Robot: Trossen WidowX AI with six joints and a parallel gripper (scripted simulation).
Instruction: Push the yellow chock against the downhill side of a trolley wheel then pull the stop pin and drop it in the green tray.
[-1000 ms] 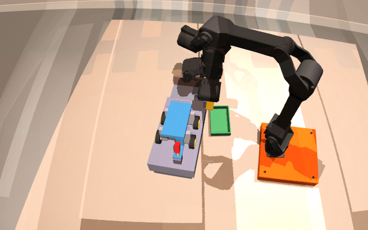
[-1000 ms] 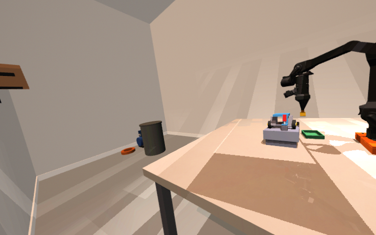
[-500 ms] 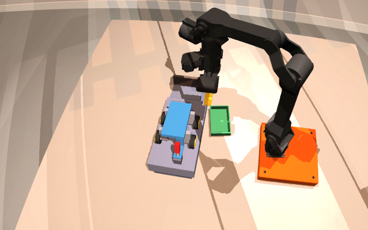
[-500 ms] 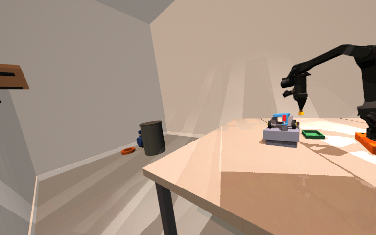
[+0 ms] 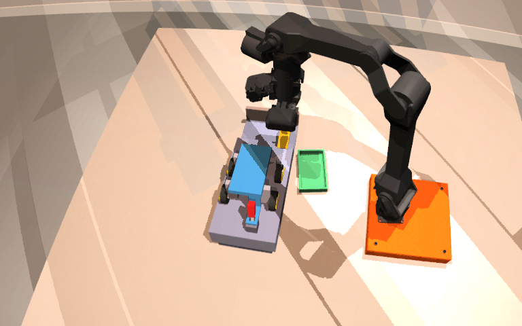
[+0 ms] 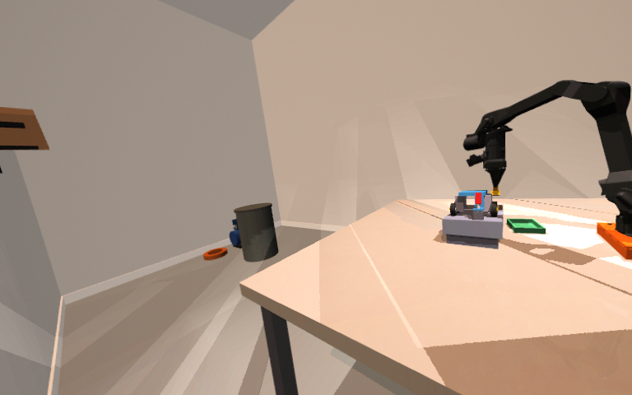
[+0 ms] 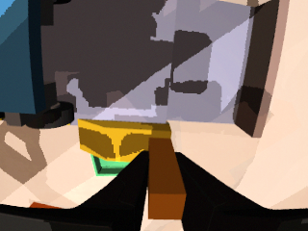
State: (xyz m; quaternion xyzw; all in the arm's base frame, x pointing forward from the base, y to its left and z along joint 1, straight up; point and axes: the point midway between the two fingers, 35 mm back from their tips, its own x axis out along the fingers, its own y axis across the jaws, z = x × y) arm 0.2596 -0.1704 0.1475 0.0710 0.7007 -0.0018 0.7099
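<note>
My gripper tip is now 23 cm to the right of the red-headed stop pin, 6 cm short of it and 2 cm above it. Round my gripper tip: end wall (12 cm below, 11 cm to the right, 4 cm ahead); then blue-topped trolley (14 cm to the left, 7 cm ahead, 4 cm below); then yellow chock (2 cm to the left, 1 cm below).
</note>
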